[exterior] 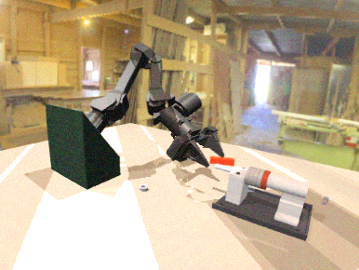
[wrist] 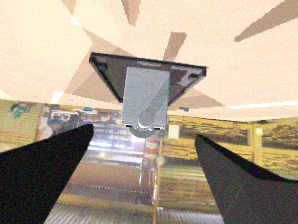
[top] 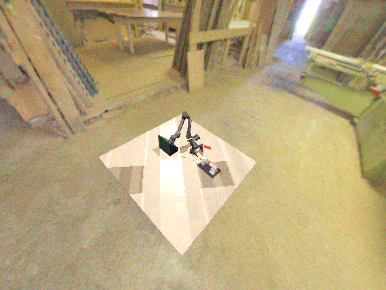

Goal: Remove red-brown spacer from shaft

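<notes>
My gripper tip is now 8 cm short of the thin shaft, 1 cm to the left of it and 1 cm above it. From my gripper tip the other things lie so: red-brown spacer 14 cm ahead, 2 cm to the right, 1 cm below.
</notes>
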